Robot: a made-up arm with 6 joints. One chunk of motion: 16 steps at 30 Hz.
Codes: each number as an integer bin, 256 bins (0 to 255) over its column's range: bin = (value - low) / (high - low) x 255, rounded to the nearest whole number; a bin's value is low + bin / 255 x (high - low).
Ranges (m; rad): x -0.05..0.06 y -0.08..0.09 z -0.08..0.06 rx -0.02..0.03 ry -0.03..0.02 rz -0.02..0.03
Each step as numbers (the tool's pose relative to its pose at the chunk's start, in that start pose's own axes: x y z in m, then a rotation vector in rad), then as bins.
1 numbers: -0.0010 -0.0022 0.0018 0.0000 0.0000 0.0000
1 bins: 114 117 149 102 153 102
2 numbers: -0.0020 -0.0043 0.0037 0.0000 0.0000 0.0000
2 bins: 111 114 152 102 153 102
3 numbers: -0.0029 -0.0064 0.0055 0.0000 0.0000 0.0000
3 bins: 109 110 156 102 153 102
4 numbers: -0.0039 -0.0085 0.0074 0.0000 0.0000 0.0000
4 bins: 107 107 159 102 153 102
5 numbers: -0.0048 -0.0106 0.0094 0.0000 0.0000 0.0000
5 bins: 105 104 163 102 153 102
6 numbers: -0.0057 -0.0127 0.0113 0.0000 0.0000 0.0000
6 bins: 103 101 166 102 153 102
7 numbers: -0.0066 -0.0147 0.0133 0.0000 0.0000 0.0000
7 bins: 101 98 170 102 153 102
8 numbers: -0.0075 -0.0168 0.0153 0.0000 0.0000 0.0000
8 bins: 99 95 174 102 153 102
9 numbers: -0.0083 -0.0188 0.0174 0.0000 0.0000 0.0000
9 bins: 97 92 177 102 153 102
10 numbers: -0.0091 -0.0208 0.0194 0.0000 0.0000 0.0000
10 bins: 95 89 181 102 153 102
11 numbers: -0.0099 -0.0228 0.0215 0.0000 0.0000 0.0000
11 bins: 93 86 185 102 153 102
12 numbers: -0.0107 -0.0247 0.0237 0.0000 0.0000 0.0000
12 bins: 91 83 189 102 153 102
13 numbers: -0.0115 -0.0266 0.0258 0.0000 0.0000 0.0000
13 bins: 89 80 193 102 153 102
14 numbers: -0.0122 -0.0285 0.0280 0.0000 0.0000 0.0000
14 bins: 88 77 197 102 153 102
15 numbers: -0.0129 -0.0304 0.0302 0.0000 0.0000 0.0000
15 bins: 86 74 201 102 153 102
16 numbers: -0.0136 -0.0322 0.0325 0.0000 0.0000 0.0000
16 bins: 84 72 205 102 153 102
